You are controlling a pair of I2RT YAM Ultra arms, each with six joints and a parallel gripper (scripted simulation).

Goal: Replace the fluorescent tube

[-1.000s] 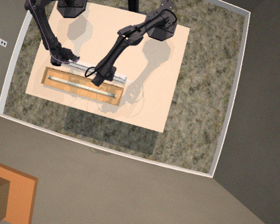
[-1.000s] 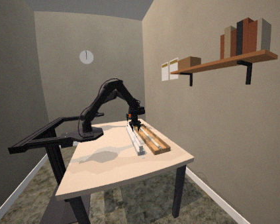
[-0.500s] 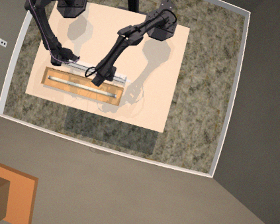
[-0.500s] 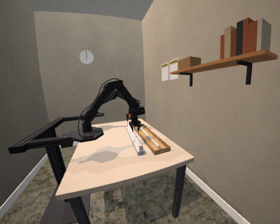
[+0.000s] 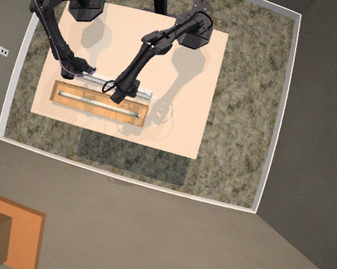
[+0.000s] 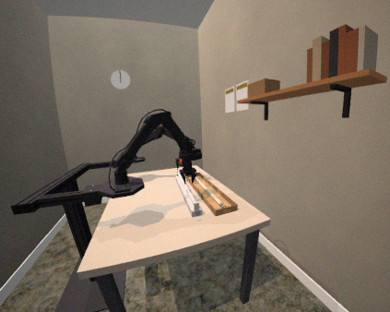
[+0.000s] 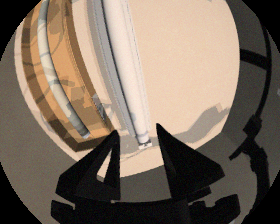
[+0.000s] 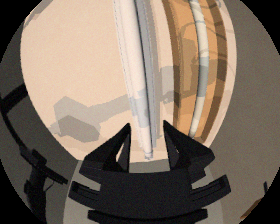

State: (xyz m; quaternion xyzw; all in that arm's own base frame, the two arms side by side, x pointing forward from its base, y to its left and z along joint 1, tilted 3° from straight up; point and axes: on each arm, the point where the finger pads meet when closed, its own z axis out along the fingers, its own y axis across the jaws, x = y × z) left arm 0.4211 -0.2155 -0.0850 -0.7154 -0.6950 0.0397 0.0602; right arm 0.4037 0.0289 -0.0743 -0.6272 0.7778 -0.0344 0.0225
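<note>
Now: right hand 12 cm to the right of the light fixture and 7 cm above it. From my right hand the other things lie so: carton: 15 cm ahead, 11 cm below, 10 cm to the left; LED tube: 12 cm to the left, 6 cm below; old fluorescent tube: 16 cm ahead, 11 cm below, 10 cm to the left.
</note>
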